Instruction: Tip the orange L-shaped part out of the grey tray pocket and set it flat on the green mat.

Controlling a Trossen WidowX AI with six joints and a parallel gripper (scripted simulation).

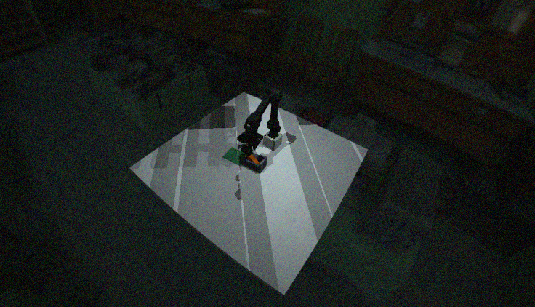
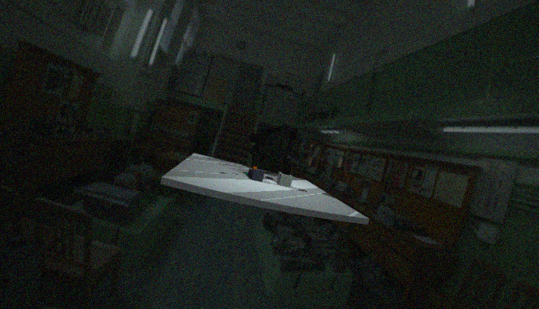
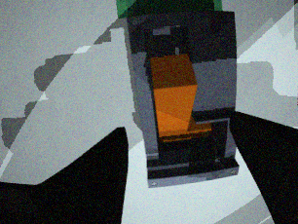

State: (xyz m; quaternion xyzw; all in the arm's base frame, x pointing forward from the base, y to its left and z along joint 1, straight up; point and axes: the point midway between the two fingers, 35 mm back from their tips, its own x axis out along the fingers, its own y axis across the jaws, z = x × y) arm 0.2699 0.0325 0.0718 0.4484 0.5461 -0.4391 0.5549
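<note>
Now: gripper tip 9 cm above the orange L-shaped part, 3 cm to the right of it and 3 cm past it. From my gripper tip the other things lie so: green mat 15 cm below, 14 cm to the right, 1 cm ahead.
</note>
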